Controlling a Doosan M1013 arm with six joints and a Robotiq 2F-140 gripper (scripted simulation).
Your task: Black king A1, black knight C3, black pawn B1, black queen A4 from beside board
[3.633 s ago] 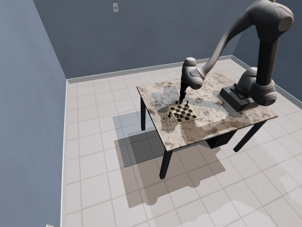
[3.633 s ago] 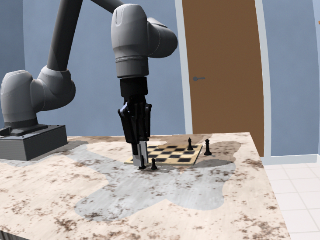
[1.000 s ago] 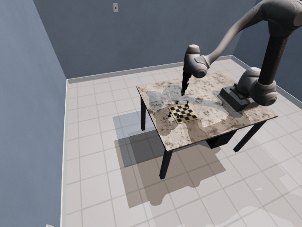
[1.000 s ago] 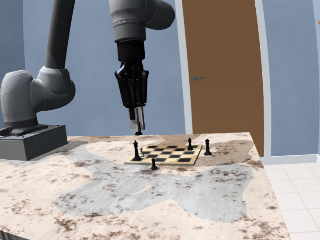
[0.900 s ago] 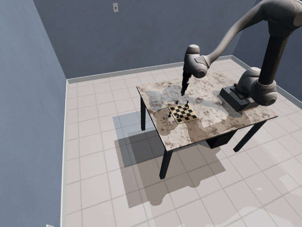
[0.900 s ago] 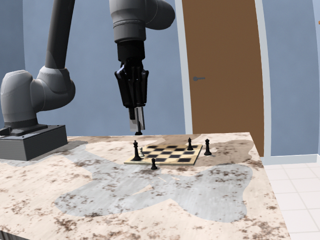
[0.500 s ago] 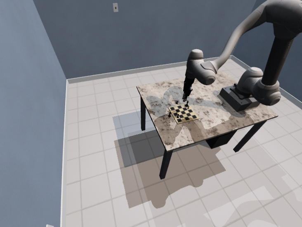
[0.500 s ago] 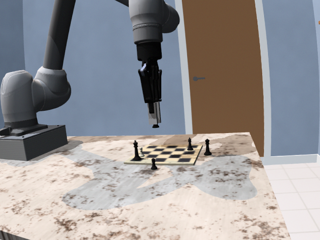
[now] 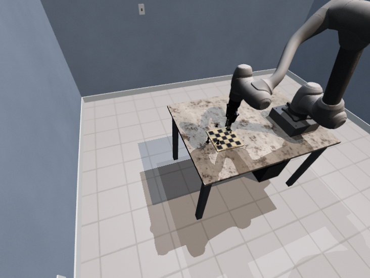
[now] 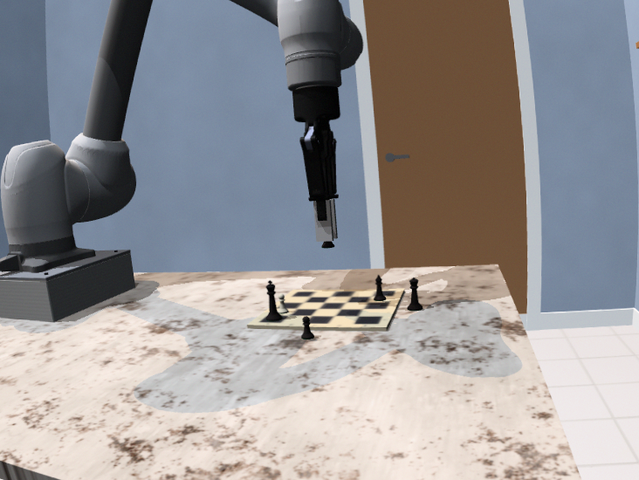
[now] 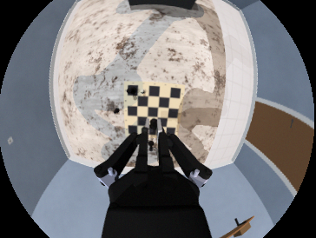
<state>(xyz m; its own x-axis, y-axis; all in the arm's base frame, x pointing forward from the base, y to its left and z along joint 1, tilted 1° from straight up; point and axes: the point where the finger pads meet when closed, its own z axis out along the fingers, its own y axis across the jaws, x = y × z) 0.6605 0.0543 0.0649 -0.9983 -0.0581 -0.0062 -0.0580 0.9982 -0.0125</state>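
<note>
Now: the small chessboard 15 cm below my hand. From my hand the other things lie so: black king (7 cm behind, 8 cm to the right, 11 cm below); white pawn (7 cm behind, 4 cm to the right, 13 cm below); black pawn (1 cm ahead, 14 cm to the right, 14 cm below).
</note>
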